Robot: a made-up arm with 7 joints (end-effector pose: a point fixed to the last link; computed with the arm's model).
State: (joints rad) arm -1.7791 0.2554 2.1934 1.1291 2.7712 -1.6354 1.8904
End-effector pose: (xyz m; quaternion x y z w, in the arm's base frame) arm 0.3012 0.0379 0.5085 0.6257 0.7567 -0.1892 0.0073
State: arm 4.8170 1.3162 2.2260 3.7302 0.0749 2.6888 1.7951
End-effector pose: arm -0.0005 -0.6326 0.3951 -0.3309 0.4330 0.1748 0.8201
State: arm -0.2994 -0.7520 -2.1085 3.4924 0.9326 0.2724 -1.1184
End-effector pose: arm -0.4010 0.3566 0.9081 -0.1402 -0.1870 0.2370 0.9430
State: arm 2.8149 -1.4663 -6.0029 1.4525 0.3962 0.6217 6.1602
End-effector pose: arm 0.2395 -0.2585 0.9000 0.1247 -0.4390 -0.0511 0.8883
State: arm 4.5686 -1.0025 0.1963 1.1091 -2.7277 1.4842 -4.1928
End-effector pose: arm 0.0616 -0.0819 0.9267 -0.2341 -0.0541 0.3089 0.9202
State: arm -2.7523 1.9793 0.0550 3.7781 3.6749 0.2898 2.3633
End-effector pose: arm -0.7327 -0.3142 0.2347 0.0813 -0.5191 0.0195 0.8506
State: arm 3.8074 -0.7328 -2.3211 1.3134 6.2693 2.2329 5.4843
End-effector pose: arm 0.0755 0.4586 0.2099 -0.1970 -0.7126 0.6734 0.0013
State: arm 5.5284 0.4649 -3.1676 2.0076 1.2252 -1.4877 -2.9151
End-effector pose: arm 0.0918 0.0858 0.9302 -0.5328 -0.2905 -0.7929 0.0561
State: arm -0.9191 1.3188 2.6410 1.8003 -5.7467 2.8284 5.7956
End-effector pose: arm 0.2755 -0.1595 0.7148 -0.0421 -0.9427 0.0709 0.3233
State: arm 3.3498 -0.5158 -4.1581 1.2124 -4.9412 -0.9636 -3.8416
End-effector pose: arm 0.3589 -0.4101 0.4923 0.4808 0.4361 -0.5809 0.4912
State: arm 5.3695 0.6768 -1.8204 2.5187 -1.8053 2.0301 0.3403
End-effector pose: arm 0.0630 -0.3629 0.9821 -0.4675 -0.3781 -0.5375 0.5912
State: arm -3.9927 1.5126 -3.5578 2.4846 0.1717 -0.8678 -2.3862
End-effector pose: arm -0.5788 0.5499 0.4188 -0.4582 -0.6161 -0.1102 0.6311
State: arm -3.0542 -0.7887 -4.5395 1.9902 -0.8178 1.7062 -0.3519
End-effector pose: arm 0.4158 -0.4688 0.6531 0.6113 -0.3471 -0.4520 0.5492
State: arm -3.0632 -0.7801 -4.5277 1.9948 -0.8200 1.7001 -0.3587
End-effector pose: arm 0.4144 -0.4720 0.6540 0.6164 -0.3432 -0.4505 0.5471
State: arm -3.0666 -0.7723 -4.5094 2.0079 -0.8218 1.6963 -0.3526
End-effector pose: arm 0.4202 -0.4705 0.6552 0.6218 -0.3396 -0.4409 0.5510
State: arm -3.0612 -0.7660 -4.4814 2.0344 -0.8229 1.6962 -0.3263
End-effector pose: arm 0.4368 -0.4614 0.6569 0.6274 -0.3371 -0.4183 0.5637
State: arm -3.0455 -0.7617 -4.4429 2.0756 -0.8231 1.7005 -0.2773
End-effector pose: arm 0.4645 -0.4423 0.6595 0.6333 -0.3359 -0.3801 0.5845
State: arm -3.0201 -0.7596 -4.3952 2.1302 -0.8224 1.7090 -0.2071
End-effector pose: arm 0.5005 -0.4121 0.6629 0.6393 -0.3366 -0.3263 0.6095
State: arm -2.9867 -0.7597 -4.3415 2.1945 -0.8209 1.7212 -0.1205
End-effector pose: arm 0.5400 -0.3710 0.6673 0.6454 -0.3394 -0.2594 0.6332
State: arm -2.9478 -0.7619 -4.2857 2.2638 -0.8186 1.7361 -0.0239
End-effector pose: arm 0.5776 -0.3213 0.6723 0.6513 -0.3443 -0.1841 0.6507
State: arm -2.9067 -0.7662 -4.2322 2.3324 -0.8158 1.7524 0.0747
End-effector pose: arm 0.6092 -0.2676 0.6773 0.6564 -0.3509 -0.1077 0.6591
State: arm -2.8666 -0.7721 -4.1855 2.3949 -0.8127 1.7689 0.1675
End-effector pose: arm 0.6328 -0.2151 0.6819 0.6603 -0.3583 -0.0374 0.6589
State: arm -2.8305 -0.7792 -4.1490 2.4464 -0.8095 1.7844 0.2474
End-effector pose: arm 0.6484 -0.1691 0.6850 0.6628 -0.3657 0.0207 0.6531
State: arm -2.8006 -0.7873 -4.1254 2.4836 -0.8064 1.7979 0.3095
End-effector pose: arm 0.6580 -0.1333 0.6861 0.6635 -0.3721 0.0628 0.6461
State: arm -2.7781 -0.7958 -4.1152 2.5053 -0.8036 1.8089 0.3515
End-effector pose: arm 0.6635 -0.1092 0.6852 0.6623 -0.3769 0.0884 0.6414
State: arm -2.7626 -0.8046 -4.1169 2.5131 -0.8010 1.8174 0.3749
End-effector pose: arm 0.6667 -0.0958 0.6823 0.6597 -0.3801 0.0993 0.6407
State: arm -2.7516 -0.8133 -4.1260 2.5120 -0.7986 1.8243 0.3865
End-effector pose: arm 0.6686 -0.0894 0.6785 0.6560 -0.3822 0.1013 0.6429
